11 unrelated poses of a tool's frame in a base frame.
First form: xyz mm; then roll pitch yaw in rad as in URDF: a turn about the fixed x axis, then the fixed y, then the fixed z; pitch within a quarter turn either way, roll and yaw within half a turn.
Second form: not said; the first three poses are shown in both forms.
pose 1, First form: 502.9 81.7 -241.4 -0.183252 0.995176 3.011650
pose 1, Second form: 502.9 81.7 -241.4 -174.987 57.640 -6.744
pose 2, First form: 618.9 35.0 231.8 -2.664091 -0.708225 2.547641
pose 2, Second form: 618.9 35.0 231.8 -175.530 132.420 -151.782
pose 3, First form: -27.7 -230.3 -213.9 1.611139 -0.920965 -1.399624
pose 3, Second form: -27.7 -230.3 -213.9 -168.352 91.398 142.790
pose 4, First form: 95.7 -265.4 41.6 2.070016 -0.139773 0.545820
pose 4, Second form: 95.7 -265.4 41.6 -54.382 118.299 99.104
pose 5, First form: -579.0 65.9 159.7 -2.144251 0.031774 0.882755
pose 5, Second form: -579.0 65.9 159.7 141.754 122.838 -87.833
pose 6, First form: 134.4 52.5 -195.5 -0.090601 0.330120 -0.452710
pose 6, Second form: 134.4 52.5 -195.5 -10.282 19.589 -14.791
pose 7, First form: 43.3 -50.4 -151.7 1.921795 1.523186 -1.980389
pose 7, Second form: 43.3 -50.4 -151.7 136.442 90.938 2.562
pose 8, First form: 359.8 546.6 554.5 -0.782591 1.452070 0.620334
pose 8, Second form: 359.8 546.6 554.5 80.584 85.182 -4.808
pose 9, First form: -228.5 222.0 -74.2 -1.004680 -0.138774 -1.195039
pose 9, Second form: -228.5 222.0 -74.2 26.553 57.913 -99.397
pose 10, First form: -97.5 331.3 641.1 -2.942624 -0.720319 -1.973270
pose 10, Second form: -97.5 331.3 641.1 -96.062 137.457 -167.308
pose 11, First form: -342.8 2.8 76.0 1.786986 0.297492 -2.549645
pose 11, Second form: -342.8 2.8 76.0 120.233 101.835 72.573
